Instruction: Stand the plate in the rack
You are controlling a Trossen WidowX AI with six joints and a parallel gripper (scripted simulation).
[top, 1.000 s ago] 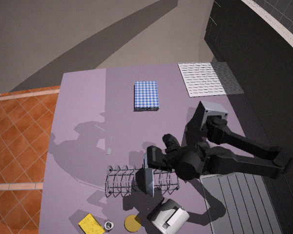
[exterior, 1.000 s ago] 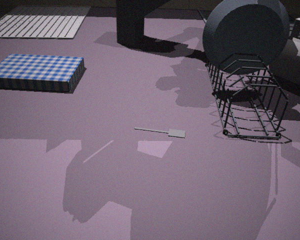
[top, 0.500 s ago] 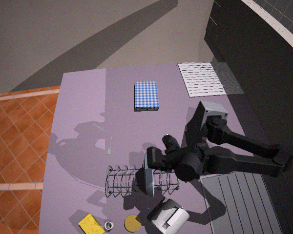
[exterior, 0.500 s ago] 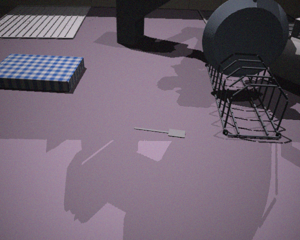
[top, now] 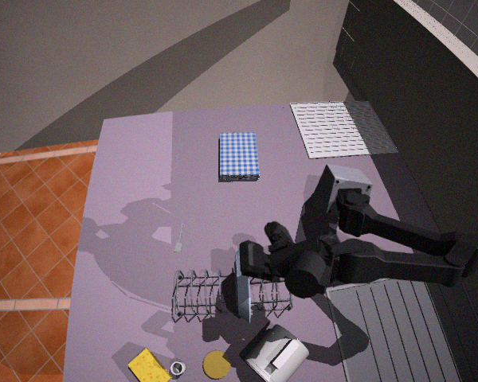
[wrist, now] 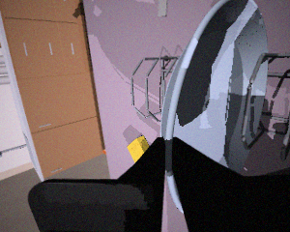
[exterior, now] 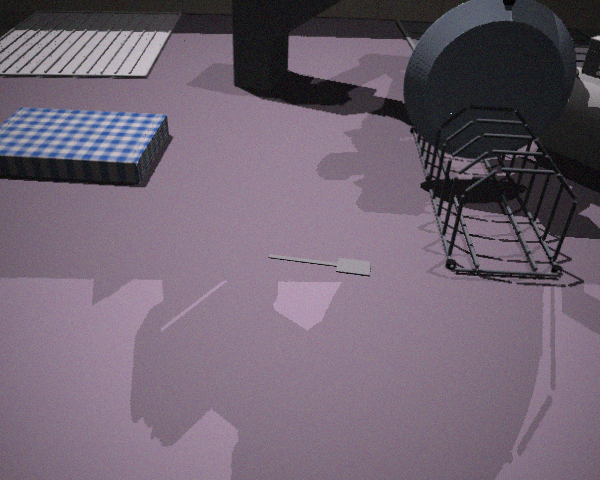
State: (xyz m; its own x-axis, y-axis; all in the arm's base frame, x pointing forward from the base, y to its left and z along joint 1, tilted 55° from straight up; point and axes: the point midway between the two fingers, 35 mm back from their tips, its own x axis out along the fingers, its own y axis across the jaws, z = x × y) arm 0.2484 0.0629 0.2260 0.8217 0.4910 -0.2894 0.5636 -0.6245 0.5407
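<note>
Now: the pale blue plate 11 cm below my hand and 3 cm ahead of it. From my hand the other things lie so: small cup 23 cm below, 22 cm to the left, 18 cm ahead; then yellow disc 23 cm below, 21 cm to the left, 8 cm ahead; then white toaster 19 cm to the left, 18 cm below, 7 cm behind.
</note>
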